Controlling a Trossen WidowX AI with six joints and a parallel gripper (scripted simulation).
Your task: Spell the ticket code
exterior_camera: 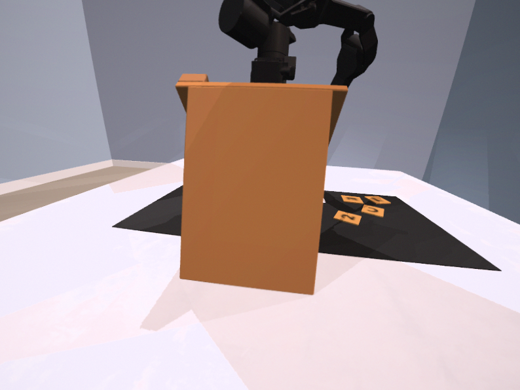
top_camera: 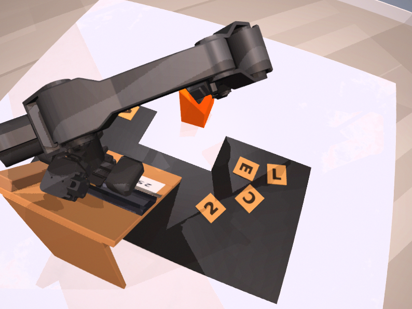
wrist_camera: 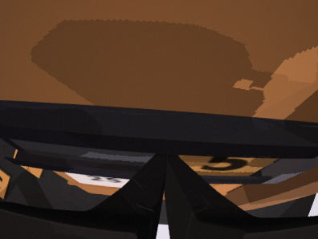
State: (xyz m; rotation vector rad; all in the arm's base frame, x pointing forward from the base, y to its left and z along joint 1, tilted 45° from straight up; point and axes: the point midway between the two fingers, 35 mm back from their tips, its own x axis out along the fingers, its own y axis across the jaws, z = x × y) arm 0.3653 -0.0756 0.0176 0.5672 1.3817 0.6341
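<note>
Right now the tile marked 2 is 21 cm to the left of my gripper tip, 18 cm below it and 10 cm behind it. From my gripper tip the other things lie so: tile marked 5 (4 cm to the right); black mat (18 cm below, 16 cm behind, 5 cm to the left); white ticket (8 cm below, 6 cm behind, 5 cm to the left).
</note>
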